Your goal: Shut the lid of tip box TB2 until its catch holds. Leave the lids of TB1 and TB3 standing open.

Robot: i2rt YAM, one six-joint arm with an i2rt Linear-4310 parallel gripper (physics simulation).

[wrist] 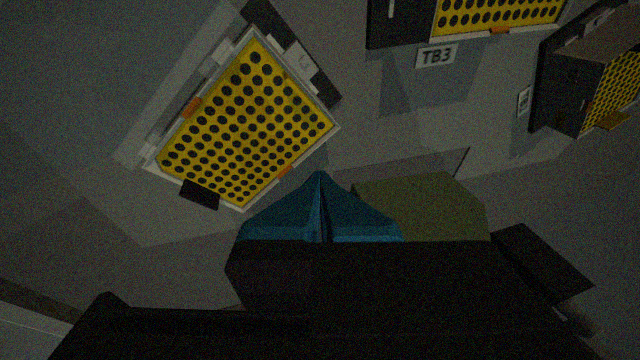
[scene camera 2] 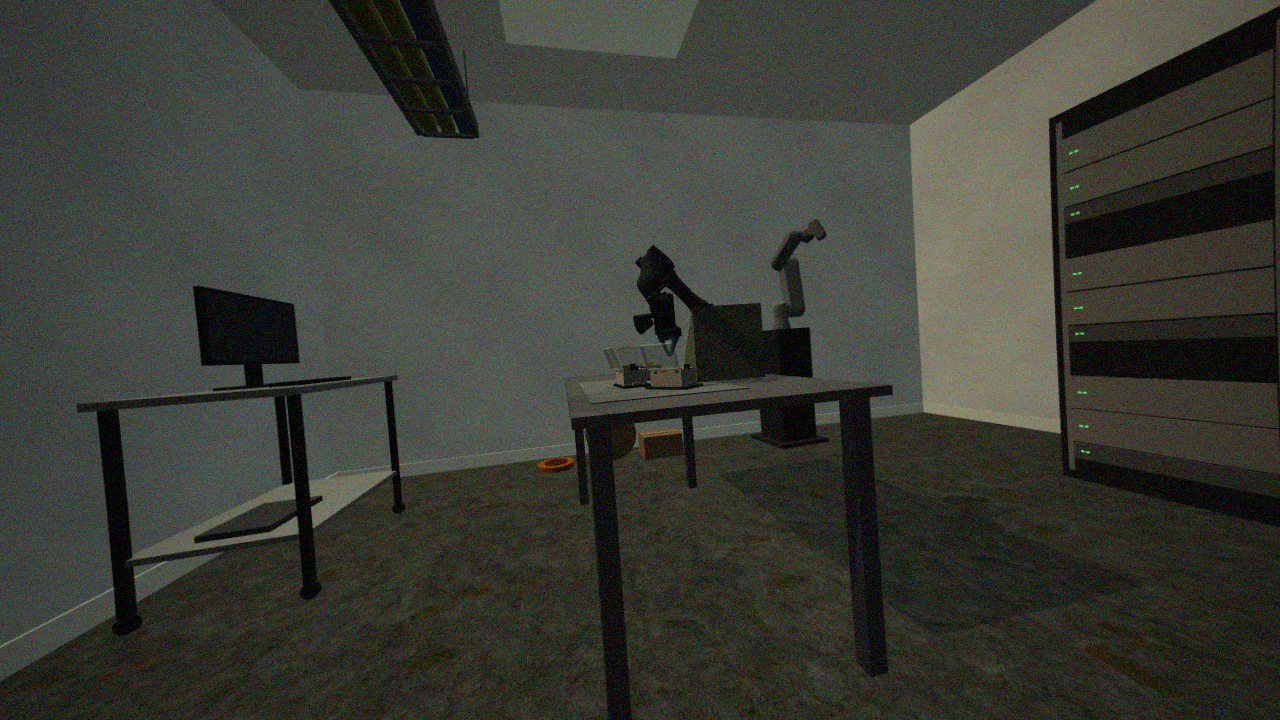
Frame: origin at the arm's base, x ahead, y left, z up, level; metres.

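Seen in the pictures: gripper, between the fingertips: [wrist: 319,178] [scene camera 2: 670,356]; arm's base, origin of its link: [scene camera 2: 715,334].
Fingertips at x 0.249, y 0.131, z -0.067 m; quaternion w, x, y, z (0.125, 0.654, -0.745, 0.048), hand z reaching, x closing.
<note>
Pixels of each thing's top centre, then the offset from my fingertips to it. "pt": a spot on its surface instead. Level surfaces: height alone.
- box labelled TB3, a spot on its surface: [wrist: 400,25] pt dx +0.064, dy -0.094, dz -0.078 m
- third tip box, centre of its top: [wrist: 619,93] [scene camera 2: 643,364] dx -0.024, dy -0.368, dz -0.036 m
- table, height of its surface: dz -0.105 m
- pale mat, height of its surface: dz -0.102 m
My gripper [scene camera 2: 670,350] [wrist: 319,178] is shut and empty, its blue fingertips pointing down above the table. In the wrist view a tip box [wrist: 245,125] with a yellow rack lies left of the fingertips, its clear lid [wrist: 172,85] standing open along its upper-left side; its label does not show. The box labelled TB3 [wrist: 400,25] is cut off at the top, and its lid cannot be made out. A third tip box [wrist: 567,82] is at the right, its label too small to read. In the scene view, clear raised lids [scene camera 2: 657,354] show above two pale boxes [scene camera 2: 673,377] [scene camera 2: 631,376].
A green block [scene camera 2: 726,341] [wrist: 440,207] stands on the table [scene camera 2: 787,386] beside the arm. A pale mat [scene camera 2: 604,393] lies under the boxes. Another arm [scene camera 2: 791,282] stands on a black pedestal behind. A desk with a monitor [scene camera 2: 246,329] is at the left, a server rack [scene camera 2: 1059,295] at the right.
</note>
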